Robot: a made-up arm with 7 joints.
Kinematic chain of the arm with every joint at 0, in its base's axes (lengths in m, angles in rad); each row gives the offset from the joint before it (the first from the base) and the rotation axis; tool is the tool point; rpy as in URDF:
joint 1: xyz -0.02 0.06 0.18 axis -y
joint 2: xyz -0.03 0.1 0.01 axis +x
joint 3: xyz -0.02 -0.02 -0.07 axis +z
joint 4: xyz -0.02 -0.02 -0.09 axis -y
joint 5: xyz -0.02 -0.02 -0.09 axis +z
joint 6: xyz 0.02 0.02 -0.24 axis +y
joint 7: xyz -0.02 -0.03 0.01 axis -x
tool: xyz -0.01 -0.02 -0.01 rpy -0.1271 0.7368 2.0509
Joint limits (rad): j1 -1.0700..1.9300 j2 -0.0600..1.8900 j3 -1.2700..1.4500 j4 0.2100..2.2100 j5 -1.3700..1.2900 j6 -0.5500..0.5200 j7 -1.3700..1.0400
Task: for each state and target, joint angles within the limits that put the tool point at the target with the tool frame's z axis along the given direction. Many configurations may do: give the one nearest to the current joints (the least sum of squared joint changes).
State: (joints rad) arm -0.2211 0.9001 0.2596 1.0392 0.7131 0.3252 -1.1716
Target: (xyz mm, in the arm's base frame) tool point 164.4 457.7 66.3 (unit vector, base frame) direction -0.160 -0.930 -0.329
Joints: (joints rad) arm -0.1814 0.8339 0.7238 1.2819 0.7131 0.2965 -1.3700
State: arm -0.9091 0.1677 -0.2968 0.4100 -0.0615 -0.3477 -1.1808
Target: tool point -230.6 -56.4 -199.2 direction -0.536 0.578 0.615
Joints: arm -0.4720 -0.0600 -1.0389 0.6240 0.2316 -0.1878 -0.8989
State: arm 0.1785 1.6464 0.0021 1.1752 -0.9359 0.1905 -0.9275
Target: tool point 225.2 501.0 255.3 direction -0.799 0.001 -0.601
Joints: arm 0.9857 1.3001 -0.0522 1.0114 -0.9286 -0.0660 -0.8313
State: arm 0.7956 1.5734 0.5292 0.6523 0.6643 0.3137 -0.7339
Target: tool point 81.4 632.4 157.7 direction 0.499 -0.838 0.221
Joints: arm 0.9759 1.3403 0.8588 0.3620 0.7958 0.1412 -1.3700
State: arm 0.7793 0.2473 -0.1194 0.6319 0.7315 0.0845 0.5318
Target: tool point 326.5 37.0 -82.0 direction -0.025 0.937 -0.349
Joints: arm 0.8504 0.0730 -0.5436 0.5844 0.4102 -0.0622 0.7354
